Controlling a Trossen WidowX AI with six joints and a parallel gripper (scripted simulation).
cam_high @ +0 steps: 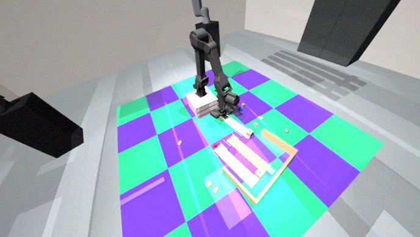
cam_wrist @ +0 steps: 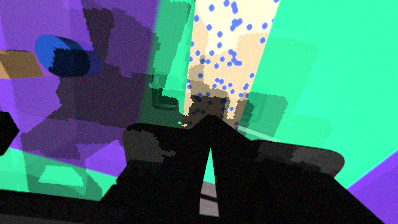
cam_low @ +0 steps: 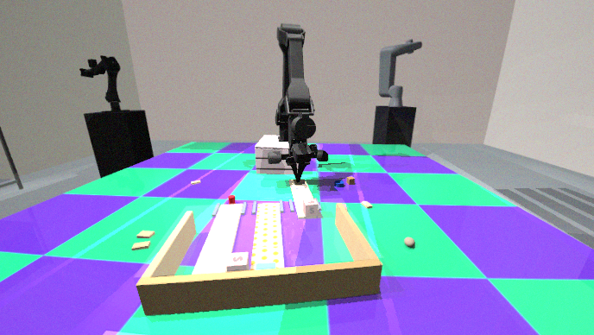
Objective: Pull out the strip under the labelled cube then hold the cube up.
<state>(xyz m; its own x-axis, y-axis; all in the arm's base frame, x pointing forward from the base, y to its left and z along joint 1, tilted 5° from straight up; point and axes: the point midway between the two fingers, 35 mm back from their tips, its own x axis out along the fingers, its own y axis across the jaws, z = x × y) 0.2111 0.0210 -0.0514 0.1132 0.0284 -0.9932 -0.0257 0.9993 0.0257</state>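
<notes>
Right now the blue cylinder is 13 cm to the left of my gripper tip and 3 cm ahead of it.
</notes>
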